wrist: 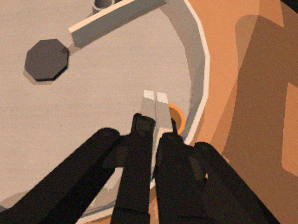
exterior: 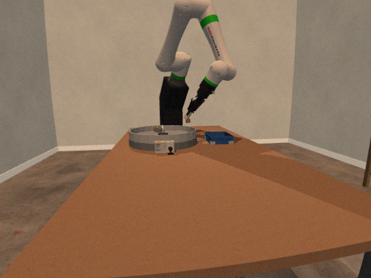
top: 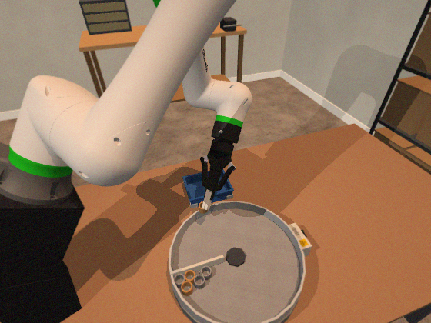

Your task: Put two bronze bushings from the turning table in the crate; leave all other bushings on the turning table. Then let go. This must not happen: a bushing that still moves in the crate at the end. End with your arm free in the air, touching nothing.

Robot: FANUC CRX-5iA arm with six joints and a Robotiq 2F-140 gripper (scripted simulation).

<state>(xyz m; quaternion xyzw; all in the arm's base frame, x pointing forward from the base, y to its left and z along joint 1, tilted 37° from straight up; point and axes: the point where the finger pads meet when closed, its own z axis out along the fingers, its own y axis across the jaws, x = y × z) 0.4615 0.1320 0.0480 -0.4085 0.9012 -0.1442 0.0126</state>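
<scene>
Right now my hand is 20 cm to the right of the blue crate and 15 cm above it. From my hand the other things lie so: turning table 15 cm to the right, 12 cm below, 8 cm ahead.
</scene>
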